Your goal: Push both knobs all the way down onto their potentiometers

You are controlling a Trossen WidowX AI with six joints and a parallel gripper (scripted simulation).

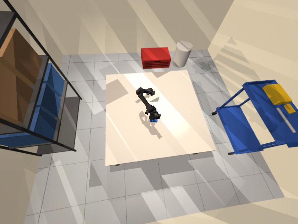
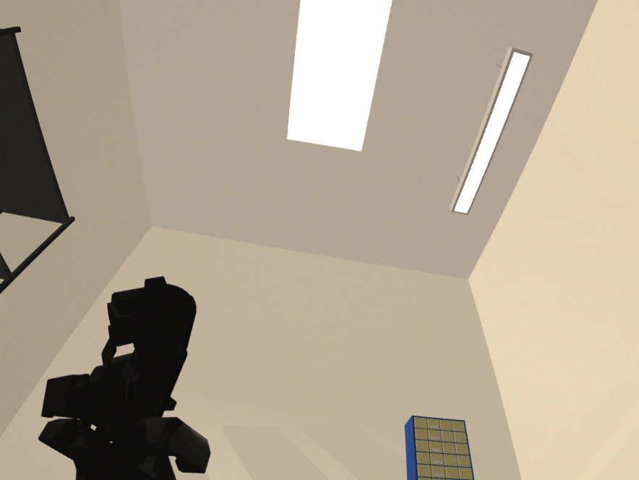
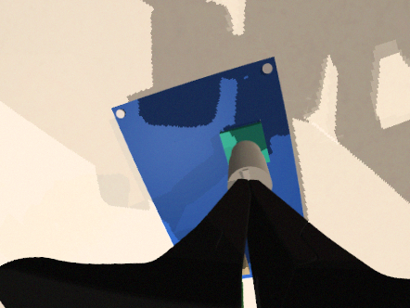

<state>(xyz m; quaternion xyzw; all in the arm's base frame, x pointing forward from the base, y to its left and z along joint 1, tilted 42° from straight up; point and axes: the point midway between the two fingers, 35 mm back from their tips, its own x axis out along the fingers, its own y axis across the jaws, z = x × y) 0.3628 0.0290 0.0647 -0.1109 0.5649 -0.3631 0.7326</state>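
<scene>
Right now my gripper tip is 20 mm above the potentiometer with knob. From my gripper tip the other things lie so: green knob: 80 mm behind, 40 mm to the left, 20 mm below.
</scene>
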